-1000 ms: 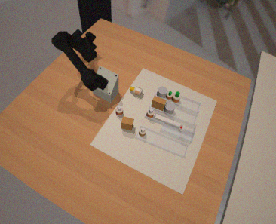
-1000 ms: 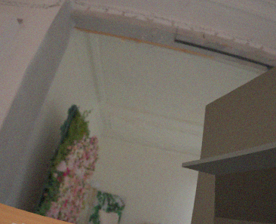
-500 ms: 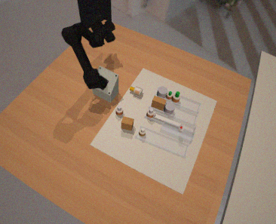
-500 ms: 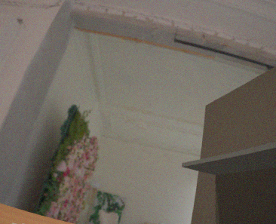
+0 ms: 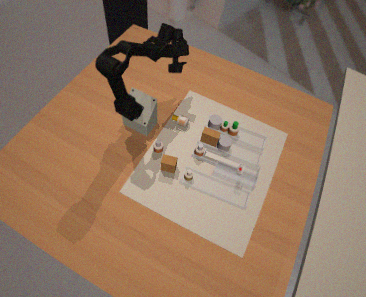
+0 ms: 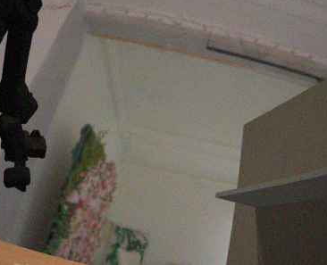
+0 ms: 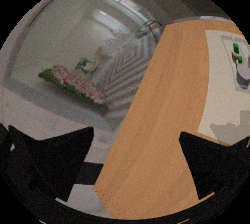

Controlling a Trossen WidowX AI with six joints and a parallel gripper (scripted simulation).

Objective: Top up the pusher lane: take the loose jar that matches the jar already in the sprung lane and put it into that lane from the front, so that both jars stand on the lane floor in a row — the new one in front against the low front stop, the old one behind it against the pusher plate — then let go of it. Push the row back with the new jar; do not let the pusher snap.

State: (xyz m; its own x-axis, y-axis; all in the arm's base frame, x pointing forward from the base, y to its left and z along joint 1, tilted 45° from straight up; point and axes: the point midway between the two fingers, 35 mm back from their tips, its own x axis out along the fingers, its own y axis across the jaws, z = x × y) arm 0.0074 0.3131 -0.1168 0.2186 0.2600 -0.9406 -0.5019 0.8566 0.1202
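Right now the brown box is 29 cm ahead of my gripper tip, 21 cm to the right of it and 19 cm below it. The rest, counted from my gripper tip: clear lane rack 45 cm ahead, 28 cm to the right, 21 cm below; then pale pusher part 41 cm ahead, 29 cm to the right, 18 cm below.
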